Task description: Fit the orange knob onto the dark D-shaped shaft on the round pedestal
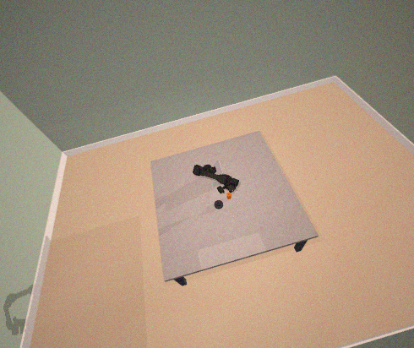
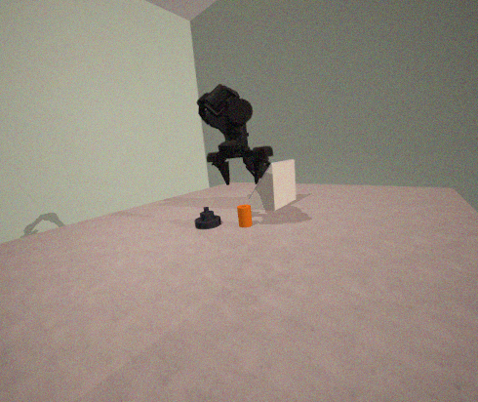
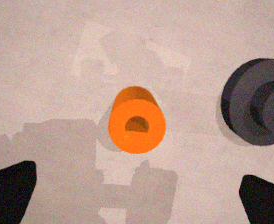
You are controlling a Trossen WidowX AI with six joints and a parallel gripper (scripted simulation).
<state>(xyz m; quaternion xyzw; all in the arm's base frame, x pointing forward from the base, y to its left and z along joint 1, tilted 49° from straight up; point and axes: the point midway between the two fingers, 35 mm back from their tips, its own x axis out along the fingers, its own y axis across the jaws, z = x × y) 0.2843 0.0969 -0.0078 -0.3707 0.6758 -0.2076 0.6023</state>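
The orange knob is 10 cm below my gripper tip. Also, from my gripper tip: dark round pedestal (5 cm ahead, 12 cm to the right, 10 cm below).
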